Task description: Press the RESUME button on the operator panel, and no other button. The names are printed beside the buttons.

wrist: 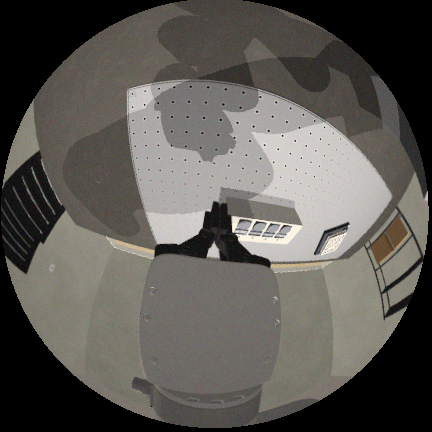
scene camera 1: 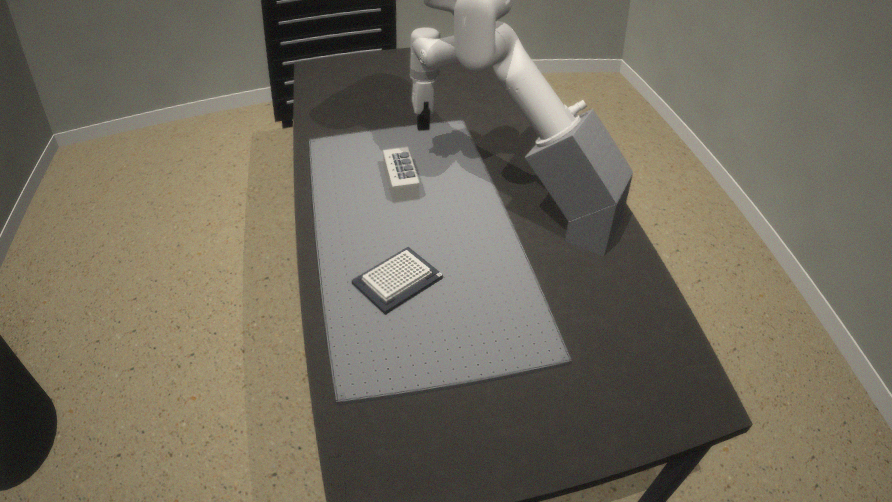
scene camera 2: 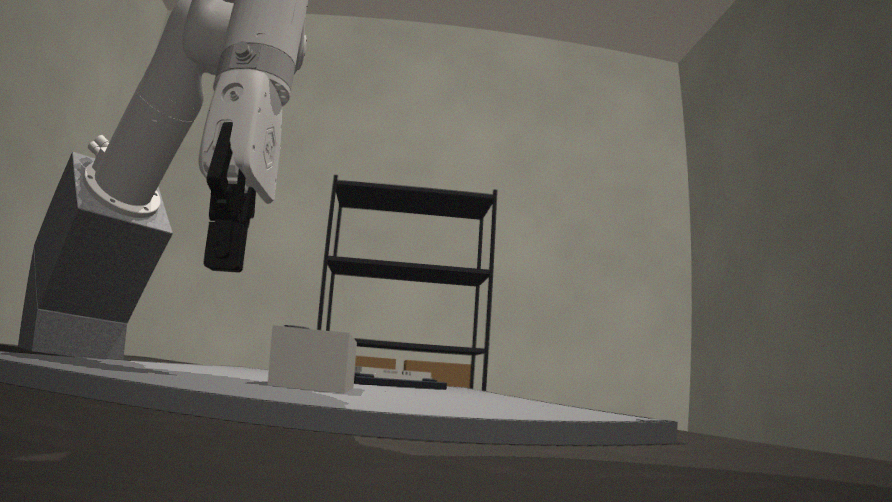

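Where they show: gripper, fingertip midpoint: (wrist: 217,210) (scene camera 1: 423,128) (scene camera 2: 222,269); arm's base at its link origin: (scene camera 1: 559,132) (scene camera 2: 121,191).
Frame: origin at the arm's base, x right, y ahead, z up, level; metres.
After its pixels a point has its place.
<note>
The operator panel (scene camera 1: 403,191) @[y 0.353, x 0.102, z -0.204 m] (scene camera 2: 310,359) @[y 0.349, x 0.268, z -0.210 m] (wrist: 265,210) @[y 0.312, x 0.187, z -0.211 m] is a cream box with several round grey buttons in a row on its top, on the pegboard mat. The names beside the buttons are too small to read, so I cannot tell which is RESUME. My gripper (scene camera 1: 423,127) @[y 0.267, x 0.287, z -0.142 m] (scene camera 2: 223,268) @[y 0.267, x 0.287, z -0.142 m] (wrist: 217,210) @[y 0.267, x 0.287, z -0.142 m] is shut and empty, pointing down. It is above the height of the panel and apart from it, towards the far edge of the mat in scene camera 1. In the wrist view its fingertips show just left of the panel.
A white well plate (scene camera 1: 396,274) @[y 0.415, x -0.170, z -0.213 m] (wrist: 334,241) @[y 0.397, x -0.159, z -0.212 m] on a dark base (scene camera 1: 386,307) @[y 0.450, x -0.249, z -0.224 m] lies on the mat (scene camera 1: 449,337) @[y 0.337, x -0.345, z -0.236 m] (scene camera 2: 530,412) @[y 0.515, x 0.379, z -0.236 m] (wrist: 320,165) @[y 0.195, x 0.097, z -0.236 m], beyond the panel from the gripper. The mat is on a dark table (scene camera 1: 624,374) @[y 0.005, x -0.520, z -0.249 m]. A black drawer cabinet (scene camera 1: 330,34) stands behind the table.
</note>
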